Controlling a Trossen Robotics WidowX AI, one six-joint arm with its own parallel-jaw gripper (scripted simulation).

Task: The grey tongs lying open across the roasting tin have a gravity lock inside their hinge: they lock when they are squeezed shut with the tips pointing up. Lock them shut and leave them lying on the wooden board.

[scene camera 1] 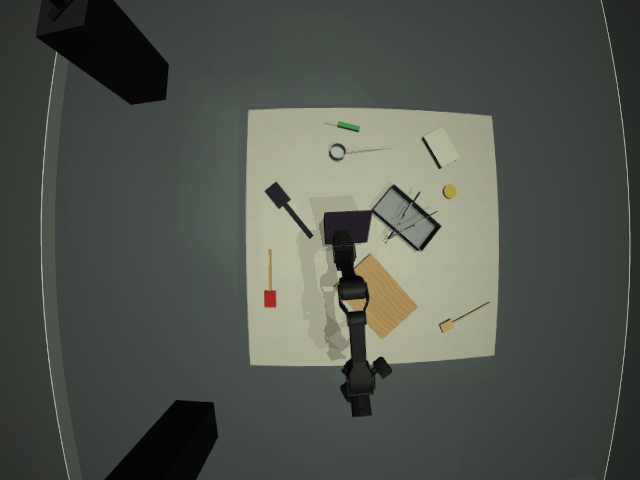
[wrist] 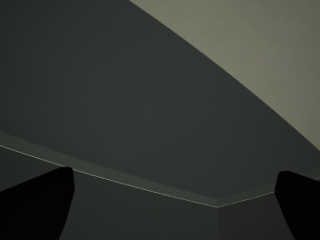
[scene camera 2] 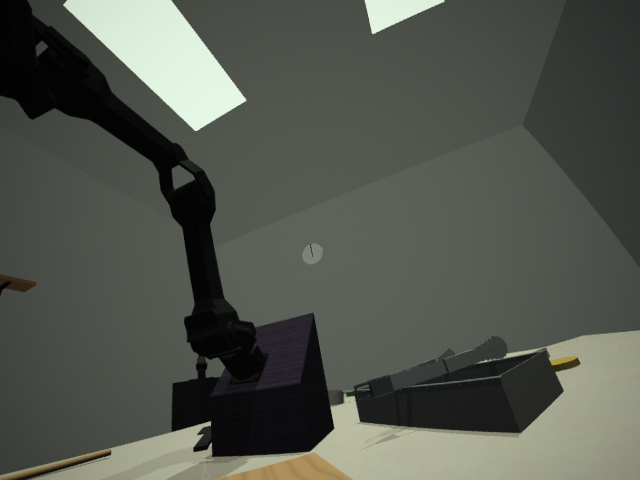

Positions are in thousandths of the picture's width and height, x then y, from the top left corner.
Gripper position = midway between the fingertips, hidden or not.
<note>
My gripper (wrist: 558, 760) is open, with nothing in its grasp. Also in view: a wooden board (scene camera 1: 609, 636).
</note>
